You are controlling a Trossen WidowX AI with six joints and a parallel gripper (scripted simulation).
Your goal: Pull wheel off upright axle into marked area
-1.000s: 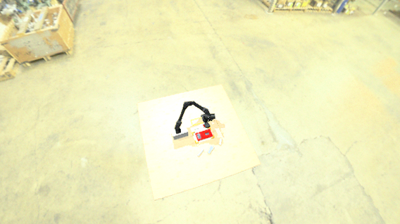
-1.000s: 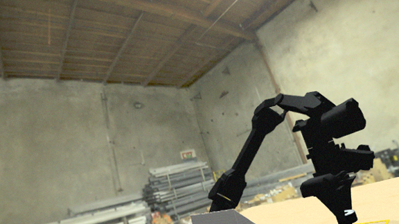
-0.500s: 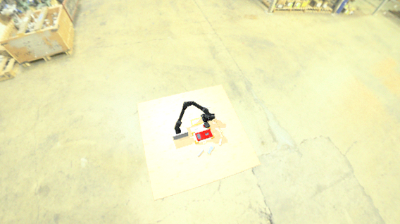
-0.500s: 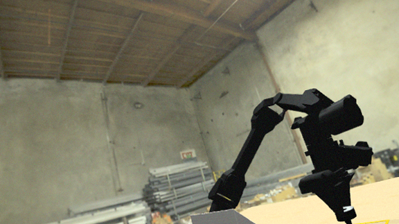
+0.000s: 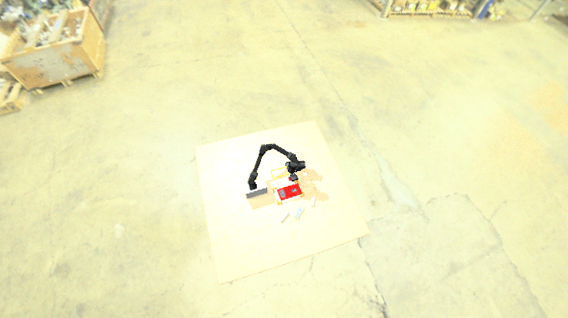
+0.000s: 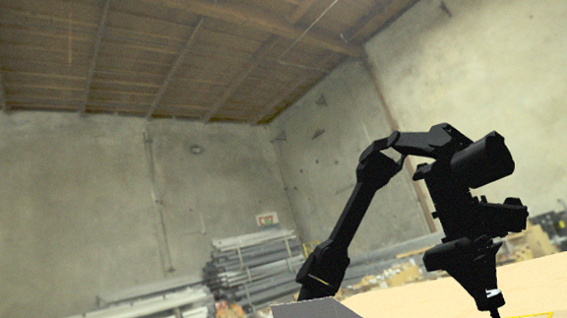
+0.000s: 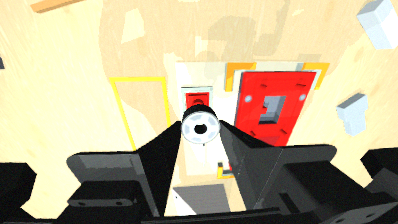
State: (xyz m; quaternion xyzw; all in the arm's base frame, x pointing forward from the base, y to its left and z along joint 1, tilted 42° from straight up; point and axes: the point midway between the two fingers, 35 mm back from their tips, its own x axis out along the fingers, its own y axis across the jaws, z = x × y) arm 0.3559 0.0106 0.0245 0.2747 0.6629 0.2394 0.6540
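Right now the black axle is 4 cm below my gripper tip. Round my gripper tip: white wheel: right at my gripper tip.
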